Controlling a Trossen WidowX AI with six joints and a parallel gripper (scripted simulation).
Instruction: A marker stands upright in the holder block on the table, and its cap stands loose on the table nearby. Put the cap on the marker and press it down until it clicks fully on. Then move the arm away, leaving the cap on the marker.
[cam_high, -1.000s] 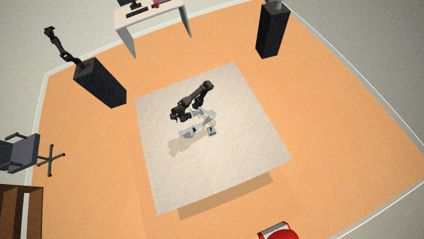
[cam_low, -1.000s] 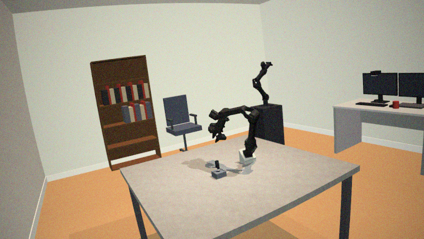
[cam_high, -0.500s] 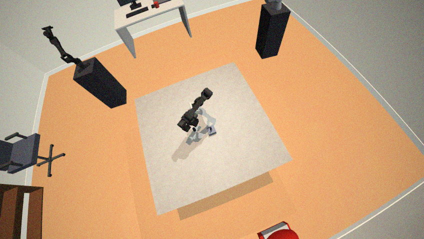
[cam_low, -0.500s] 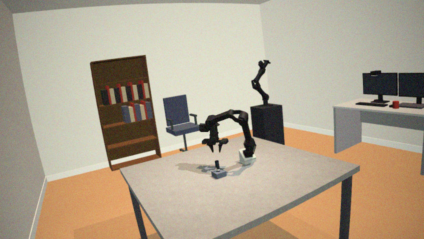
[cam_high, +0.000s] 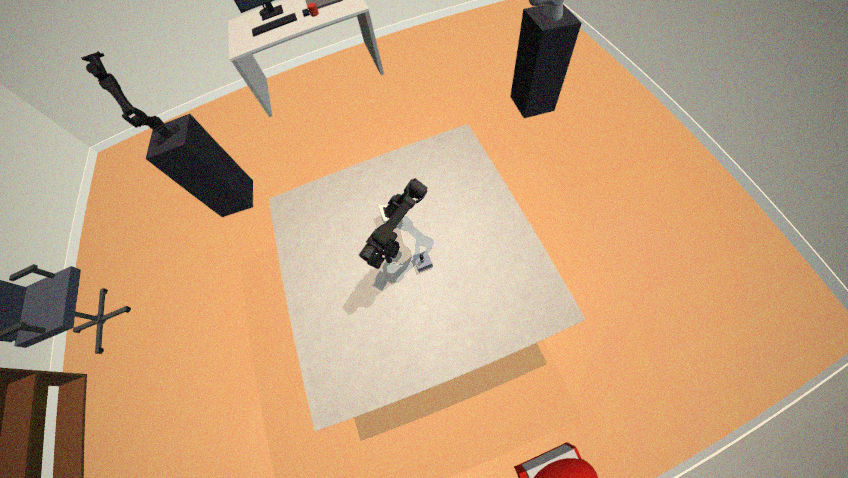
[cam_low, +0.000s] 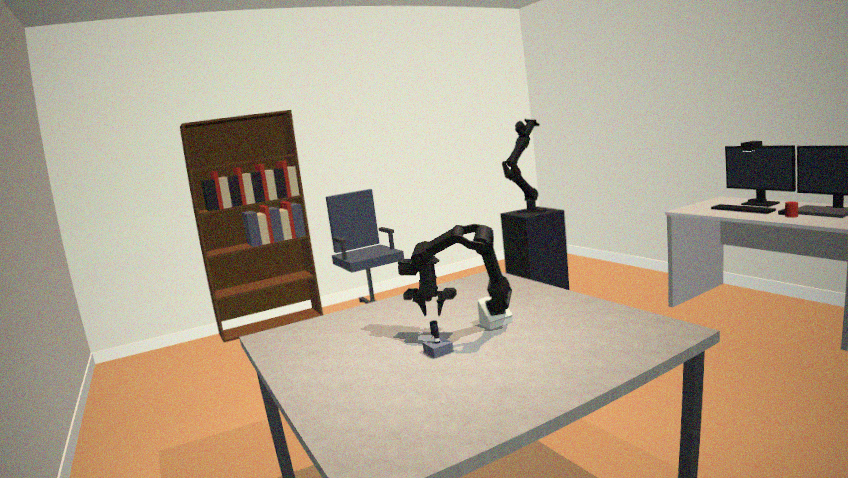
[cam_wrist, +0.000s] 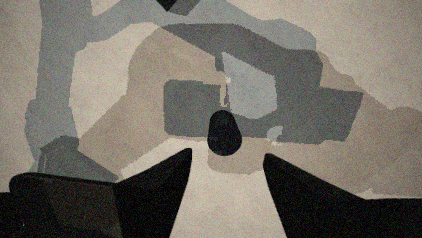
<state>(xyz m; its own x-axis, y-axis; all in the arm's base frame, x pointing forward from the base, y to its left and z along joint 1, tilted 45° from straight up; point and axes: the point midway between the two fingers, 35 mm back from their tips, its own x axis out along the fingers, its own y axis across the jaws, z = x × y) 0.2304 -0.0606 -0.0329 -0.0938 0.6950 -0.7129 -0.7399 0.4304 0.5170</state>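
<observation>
Now: gripper tip 50 mm above the dark marker cap. The rest, counted from my gripper tip: grey-blue holder block 160 mm to the left, 60 mm ahead, 50 mm below.
</observation>
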